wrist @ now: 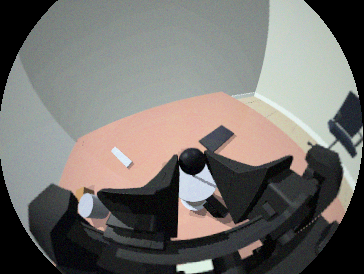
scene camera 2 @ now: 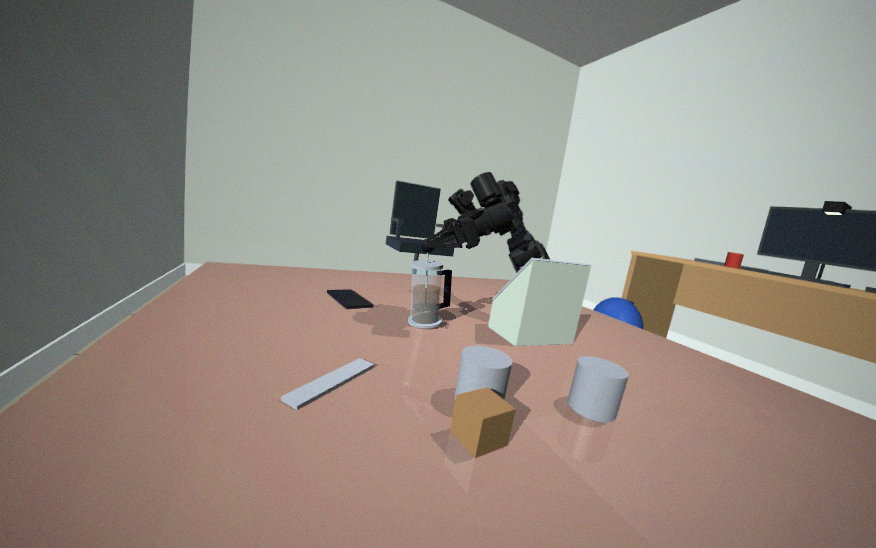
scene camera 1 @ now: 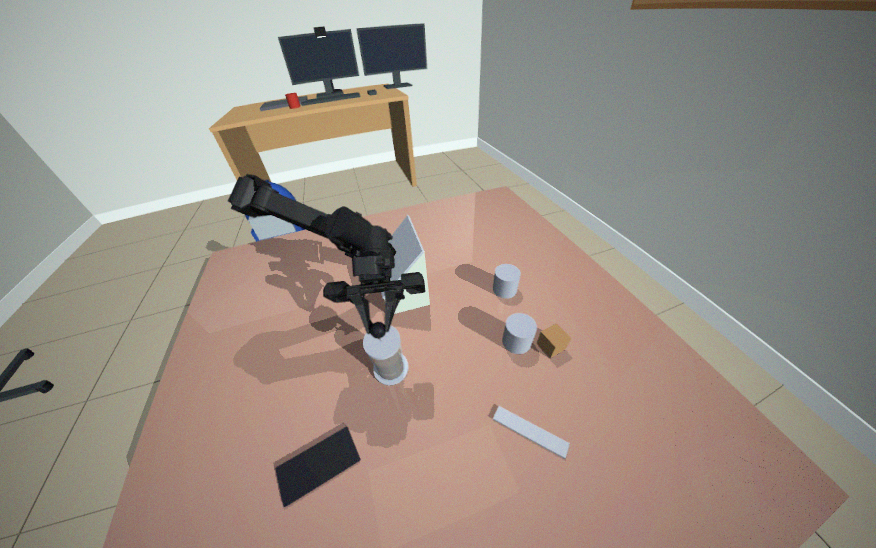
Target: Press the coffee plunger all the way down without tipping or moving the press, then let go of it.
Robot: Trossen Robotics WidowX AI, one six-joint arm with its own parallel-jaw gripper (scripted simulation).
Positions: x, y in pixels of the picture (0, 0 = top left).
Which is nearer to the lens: the coffee press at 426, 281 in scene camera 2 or the brown cube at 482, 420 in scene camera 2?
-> The brown cube.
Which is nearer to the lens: the coffee press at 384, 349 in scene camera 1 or the grey flat bar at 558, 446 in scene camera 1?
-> The coffee press.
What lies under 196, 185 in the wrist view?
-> A coffee press.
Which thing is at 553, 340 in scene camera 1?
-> A brown cube.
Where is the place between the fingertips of my gripper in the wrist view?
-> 191, 155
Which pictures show my gripper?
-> The wrist view, scene camera 2 and scene camera 1: all of them.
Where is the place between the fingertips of my gripper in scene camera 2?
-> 424, 244
